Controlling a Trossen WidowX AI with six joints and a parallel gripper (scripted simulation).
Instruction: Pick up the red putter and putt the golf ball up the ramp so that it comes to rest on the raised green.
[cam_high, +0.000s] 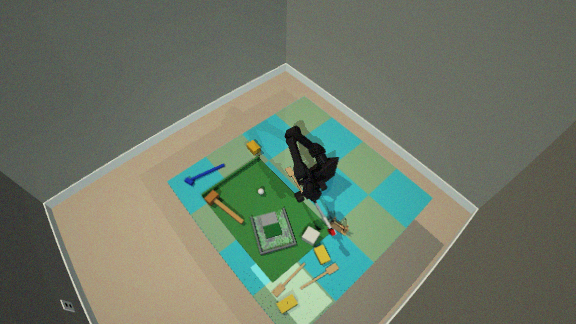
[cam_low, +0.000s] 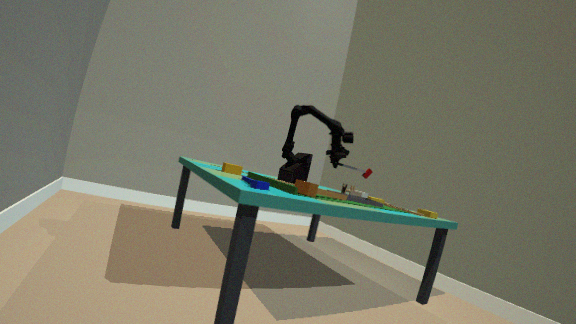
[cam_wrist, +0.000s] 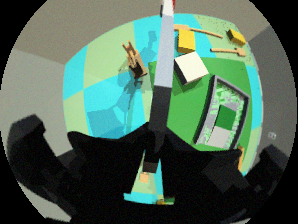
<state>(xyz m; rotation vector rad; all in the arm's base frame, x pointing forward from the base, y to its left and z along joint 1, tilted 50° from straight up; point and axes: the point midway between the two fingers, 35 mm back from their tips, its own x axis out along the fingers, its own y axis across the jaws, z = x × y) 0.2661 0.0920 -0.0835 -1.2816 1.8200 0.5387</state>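
The red putter is 11 cm to the left of my gripper tip, 4 cm ahead of it and 2 cm above it. From my gripper tip the other things lie so: white block: 13 cm below, 13 cm ahead, 12 cm to the left; then white golf ball: 32 cm to the right, 13 cm below, 13 cm ahead; then yellow block: 62 cm to the right, 13 cm below, 8 cm behind.
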